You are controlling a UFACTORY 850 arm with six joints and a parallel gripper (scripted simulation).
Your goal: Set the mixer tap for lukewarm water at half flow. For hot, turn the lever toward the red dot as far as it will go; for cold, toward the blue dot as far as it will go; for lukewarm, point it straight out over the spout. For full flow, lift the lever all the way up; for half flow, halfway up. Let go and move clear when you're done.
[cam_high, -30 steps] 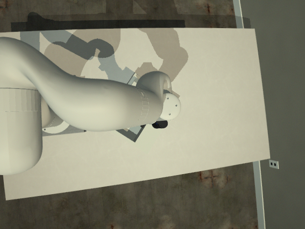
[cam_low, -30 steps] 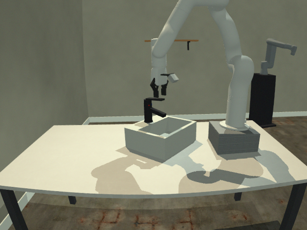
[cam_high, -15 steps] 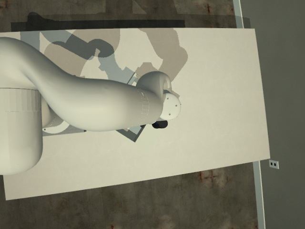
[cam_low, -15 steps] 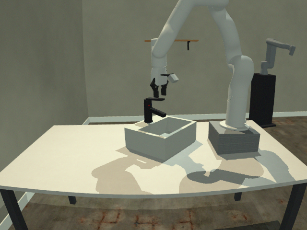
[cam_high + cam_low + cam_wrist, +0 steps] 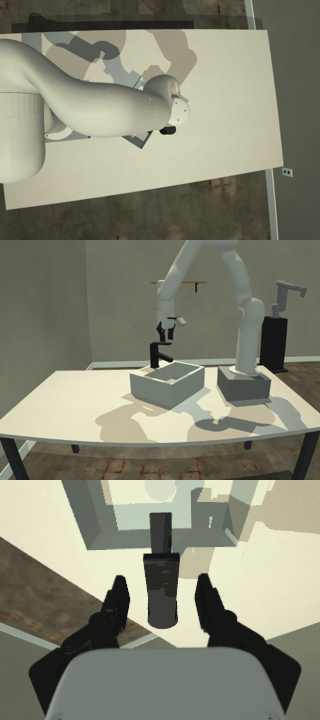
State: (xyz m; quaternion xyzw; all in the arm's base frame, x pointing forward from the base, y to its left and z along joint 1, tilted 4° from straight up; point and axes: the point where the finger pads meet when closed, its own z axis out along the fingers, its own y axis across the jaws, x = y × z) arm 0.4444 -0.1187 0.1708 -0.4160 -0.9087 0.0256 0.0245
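The lever is 4 cm below my hand, 3 cm to the right of it and 2 cm ahead of it. From my hand the other things lie so: grey sink basin 27 cm below, 2 cm to the left, 2 cm behind; black mixer tap 8 cm below, 5 cm to the right, 4 cm ahead.
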